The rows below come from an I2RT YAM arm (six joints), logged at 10 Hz.
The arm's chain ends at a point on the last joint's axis. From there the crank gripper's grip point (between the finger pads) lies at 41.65 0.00 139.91 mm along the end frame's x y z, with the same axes.
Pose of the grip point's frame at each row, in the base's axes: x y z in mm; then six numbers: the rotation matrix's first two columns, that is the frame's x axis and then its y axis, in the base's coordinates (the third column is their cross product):
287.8 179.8 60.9 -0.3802 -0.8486 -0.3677 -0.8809 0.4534 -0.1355
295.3 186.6 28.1 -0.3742 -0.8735 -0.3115 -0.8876 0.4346 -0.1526
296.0 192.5 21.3 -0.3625 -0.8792 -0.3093 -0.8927 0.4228 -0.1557
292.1 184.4 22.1 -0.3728 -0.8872 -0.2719 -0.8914 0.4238 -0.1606
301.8 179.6 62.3 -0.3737 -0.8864 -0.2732 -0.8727 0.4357 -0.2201
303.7 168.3 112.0 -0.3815 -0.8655 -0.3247 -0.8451 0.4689 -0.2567
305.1 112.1 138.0 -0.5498 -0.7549 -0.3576 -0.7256 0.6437 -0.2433
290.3 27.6 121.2 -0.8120 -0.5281 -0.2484 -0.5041 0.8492 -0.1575
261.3 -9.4 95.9 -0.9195 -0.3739 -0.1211 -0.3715 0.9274 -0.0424
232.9 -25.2 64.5 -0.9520 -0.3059 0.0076 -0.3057 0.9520 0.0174
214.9 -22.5 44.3 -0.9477 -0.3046 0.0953 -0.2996 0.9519 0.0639
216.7 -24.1 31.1 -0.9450 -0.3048 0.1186 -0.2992 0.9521 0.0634
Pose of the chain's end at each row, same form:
264.2 177.0 204.9 -0.3802 -0.8486 -0.3677 -0.8809 0.4534 -0.1355
273.3 192.3 172.3 -0.3742 -0.8735 -0.3115 -0.8876 0.4346 -0.1526
273.6 198.4 165.4 -0.3625 -0.8792 -0.3093 -0.8927 0.4228 -0.1557
271.6 195.8 166.2 -0.3728 -0.8872 -0.2719 -0.8914 0.4238 -0.1606
273.4 194.7 204.7 -0.3737 -0.8864 -0.2732 -0.8727 0.4357 -0.2201
267.2 179.7 252.9 -0.3815 -0.8655 -0.3247 -0.8451 0.4689 -0.2567
270.1 126.0 279.0 -0.5498 -0.7549 -0.3576 -0.7256 0.6437 -0.2433
283.0 50.0 265.3 -0.8120 -0.5281 -0.2484 -0.5041 0.8492 -0.1575
281.7 5.3 239.7 -0.9195 -0.3739 -0.1211 -0.3715 0.9274 -0.0424
274.3 -14.5 204.1 -0.9520 -0.3059 0.0076 -0.3057 0.9520 0.0174
269.8 -14.3 179.3 -0.9477 -0.3046 0.0953 -0.2996 0.9519 0.0639
274.6 -14.8 164.8 -0.9450 -0.3048 0.1186 -0.2992 0.9521 0.0634

